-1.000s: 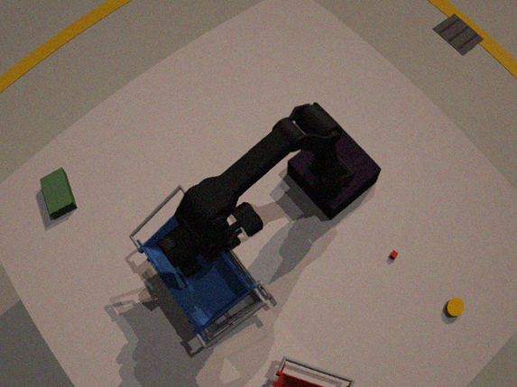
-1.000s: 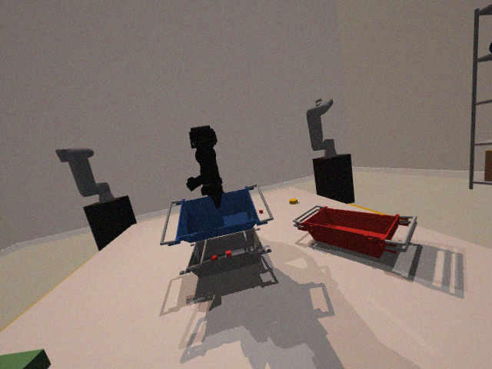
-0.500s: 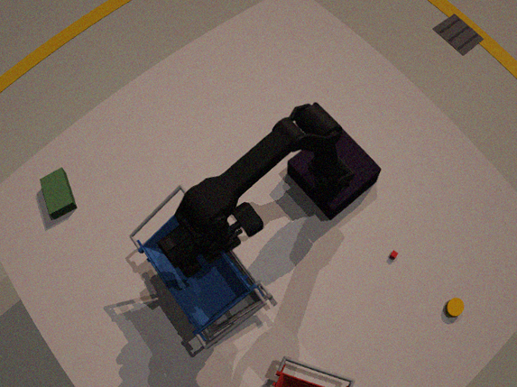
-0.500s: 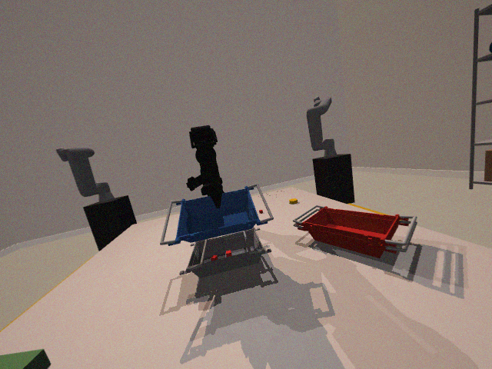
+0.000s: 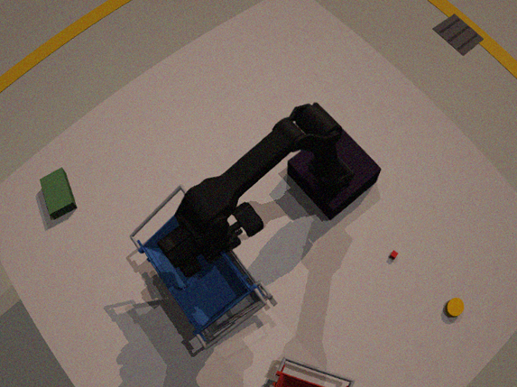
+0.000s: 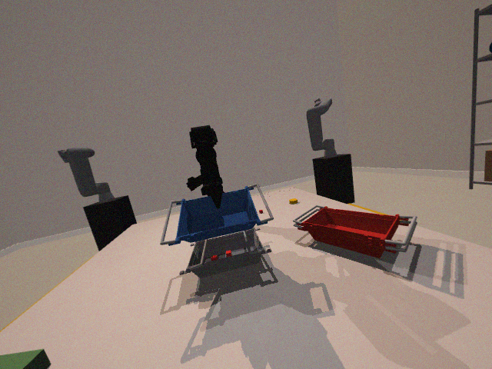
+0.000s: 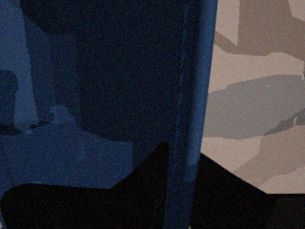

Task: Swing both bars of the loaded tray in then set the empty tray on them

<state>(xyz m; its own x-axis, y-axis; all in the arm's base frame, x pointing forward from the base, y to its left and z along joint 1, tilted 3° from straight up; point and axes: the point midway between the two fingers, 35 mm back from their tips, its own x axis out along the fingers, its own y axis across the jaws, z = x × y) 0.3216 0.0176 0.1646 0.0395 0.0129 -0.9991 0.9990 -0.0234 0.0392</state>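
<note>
Now: the blue tray 70 mm ahead of my gripper tip. From my gripper tip the other things lie so: yellow disc 440 mm to the left, 400 mm behind, 170 mm below; green block 460 mm to the right, 270 mm ahead, 160 mm below.
</note>
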